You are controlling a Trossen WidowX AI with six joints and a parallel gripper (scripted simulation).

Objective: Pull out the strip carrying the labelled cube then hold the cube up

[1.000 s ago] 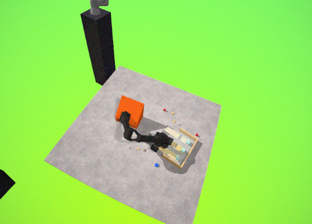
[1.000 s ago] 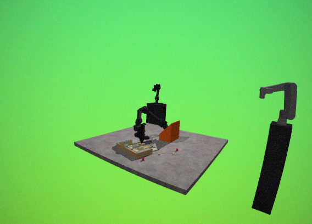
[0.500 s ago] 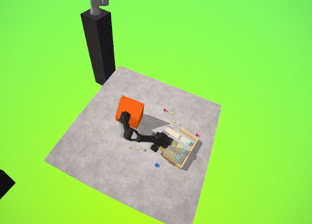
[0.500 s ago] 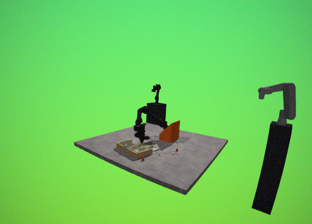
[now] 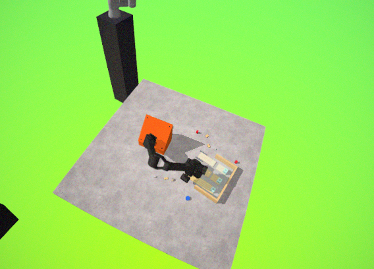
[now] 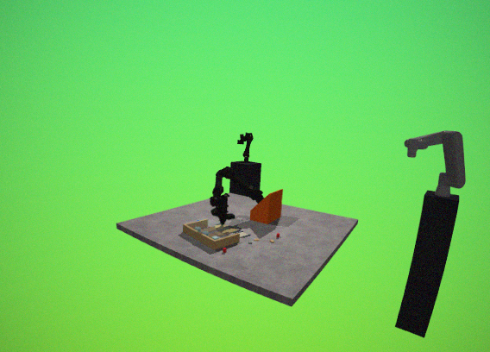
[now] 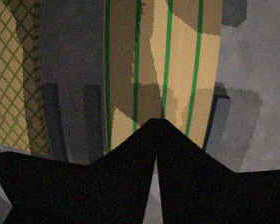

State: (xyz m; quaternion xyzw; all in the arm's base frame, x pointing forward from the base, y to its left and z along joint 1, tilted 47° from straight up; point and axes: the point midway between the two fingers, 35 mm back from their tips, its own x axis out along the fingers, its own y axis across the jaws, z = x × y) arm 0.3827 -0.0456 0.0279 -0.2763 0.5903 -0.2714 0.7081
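Now: gripper tip 90 mm to the right of the cross-hatched strip and 60 mm short of it. Also, from my gripper tip: blue piece 160 mm to the right, 80 mm ahead.
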